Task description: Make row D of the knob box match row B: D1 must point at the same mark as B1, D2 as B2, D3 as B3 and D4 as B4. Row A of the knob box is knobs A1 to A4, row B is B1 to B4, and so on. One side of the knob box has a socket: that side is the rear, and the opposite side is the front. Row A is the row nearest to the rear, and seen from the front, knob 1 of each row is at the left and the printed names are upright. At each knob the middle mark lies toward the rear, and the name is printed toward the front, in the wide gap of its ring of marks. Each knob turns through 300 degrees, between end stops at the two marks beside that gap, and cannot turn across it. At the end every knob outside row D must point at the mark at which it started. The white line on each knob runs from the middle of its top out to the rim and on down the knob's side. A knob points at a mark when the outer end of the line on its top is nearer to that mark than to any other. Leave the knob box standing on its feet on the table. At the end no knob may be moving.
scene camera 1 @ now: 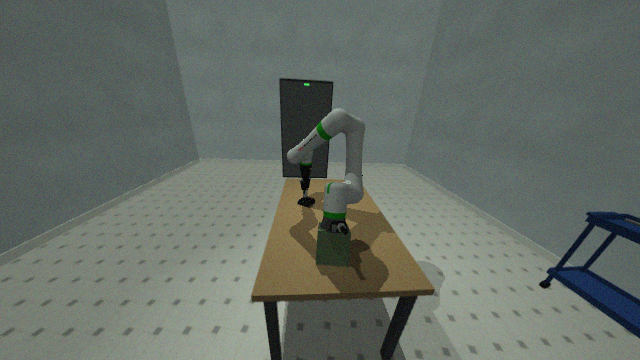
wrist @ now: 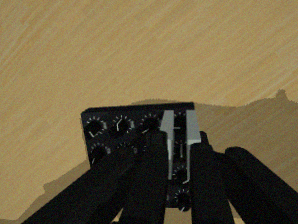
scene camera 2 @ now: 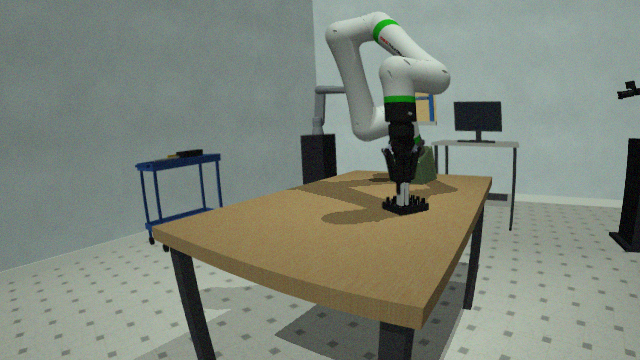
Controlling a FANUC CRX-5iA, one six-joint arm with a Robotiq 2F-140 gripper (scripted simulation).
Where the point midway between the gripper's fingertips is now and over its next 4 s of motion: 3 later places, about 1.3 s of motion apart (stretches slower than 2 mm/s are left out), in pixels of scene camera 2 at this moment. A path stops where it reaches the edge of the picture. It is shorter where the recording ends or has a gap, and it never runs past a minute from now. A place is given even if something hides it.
My gripper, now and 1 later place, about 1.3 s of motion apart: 402, 204; 402, 186
